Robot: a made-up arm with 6 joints.
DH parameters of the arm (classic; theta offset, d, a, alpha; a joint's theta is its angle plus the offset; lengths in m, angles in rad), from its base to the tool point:
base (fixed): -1.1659 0 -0.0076 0
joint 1: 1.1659 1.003 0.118 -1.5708
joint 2: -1.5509 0 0.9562 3.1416
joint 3: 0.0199 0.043 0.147 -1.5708
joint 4: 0 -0.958 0.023 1.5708
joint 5: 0 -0.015 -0.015 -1.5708
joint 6: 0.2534 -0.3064 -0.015 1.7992
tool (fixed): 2.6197 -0.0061 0 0
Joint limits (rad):
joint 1: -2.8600..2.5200
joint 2: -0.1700..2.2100
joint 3: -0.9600..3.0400
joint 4: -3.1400..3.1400
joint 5: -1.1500..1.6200
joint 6: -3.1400..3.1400
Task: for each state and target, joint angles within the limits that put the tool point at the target. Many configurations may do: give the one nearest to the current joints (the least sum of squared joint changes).
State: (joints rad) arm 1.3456 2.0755 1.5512 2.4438 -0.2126 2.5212
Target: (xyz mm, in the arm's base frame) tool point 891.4 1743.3 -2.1
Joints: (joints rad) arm 1.2114 2.2100 1.5612 2.3117 -1.0646 2.4963
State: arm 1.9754 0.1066 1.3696 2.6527 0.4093 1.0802
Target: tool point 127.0 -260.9 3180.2
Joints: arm 1.9950 -0.1700 1.5567 2.6499 0.2579 1.0727
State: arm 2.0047 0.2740 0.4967 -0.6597 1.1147 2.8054
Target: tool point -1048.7 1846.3 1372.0
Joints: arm 2.1765 0.9654 0.5222 -0.6101 0.9099 2.8034
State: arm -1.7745 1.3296 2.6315 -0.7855 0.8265 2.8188
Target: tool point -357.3 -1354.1 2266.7
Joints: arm -1.6776 1.4565 2.4938 -0.7922 0.7864 2.8174
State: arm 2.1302 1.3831 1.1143 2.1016 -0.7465 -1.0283
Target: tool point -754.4 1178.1 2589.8
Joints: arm 2.3405 0.8522 1.6838 2.1861 -1.1444 -1.0077
